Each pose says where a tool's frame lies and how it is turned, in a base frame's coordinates. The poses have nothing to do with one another.
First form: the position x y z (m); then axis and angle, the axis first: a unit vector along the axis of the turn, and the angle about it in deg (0 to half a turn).
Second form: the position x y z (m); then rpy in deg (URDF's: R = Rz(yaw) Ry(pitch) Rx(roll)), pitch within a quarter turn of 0, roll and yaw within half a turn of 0. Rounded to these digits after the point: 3 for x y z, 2 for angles.
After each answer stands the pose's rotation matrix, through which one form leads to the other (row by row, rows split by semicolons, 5 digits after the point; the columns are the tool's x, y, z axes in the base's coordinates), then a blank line. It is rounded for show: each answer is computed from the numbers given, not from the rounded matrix.
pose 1, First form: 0.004, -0.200, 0.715, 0.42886, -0.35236, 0.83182, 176.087
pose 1, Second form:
0.004, -0.200, 0.715, -55.34, -47.45, -158.75
-0.63026 -0.35864 0.68859; -0.24511 -0.74964 -0.61478; 0.73668 -0.55625 0.38456

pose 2, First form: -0.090, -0.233, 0.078, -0.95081, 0.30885, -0.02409, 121.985
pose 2, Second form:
-0.090, -0.233, 0.078, -122.89, 13.12, -28.83
0.85320 -0.42877 0.29700; -0.46964 -0.38378 0.79508; -0.22692 -0.81784 -0.52881

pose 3, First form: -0.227, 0.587, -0.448, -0.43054, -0.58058, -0.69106, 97.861
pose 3, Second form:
-0.227, 0.587, -0.448, 4.17, -65.97, -79.54
0.07395 0.96872 -0.23690; -0.40042 0.24640 0.88258; 0.91335 0.02960 0.40611

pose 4, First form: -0.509, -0.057, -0.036, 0.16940, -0.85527, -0.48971, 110.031
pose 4, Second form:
-0.509, -0.057, -0.036, 91.63, -43.80, -114.91
-0.30400 0.26558 -0.91490; -0.65460 0.63951 0.40314; 0.69216 0.72145 -0.02057

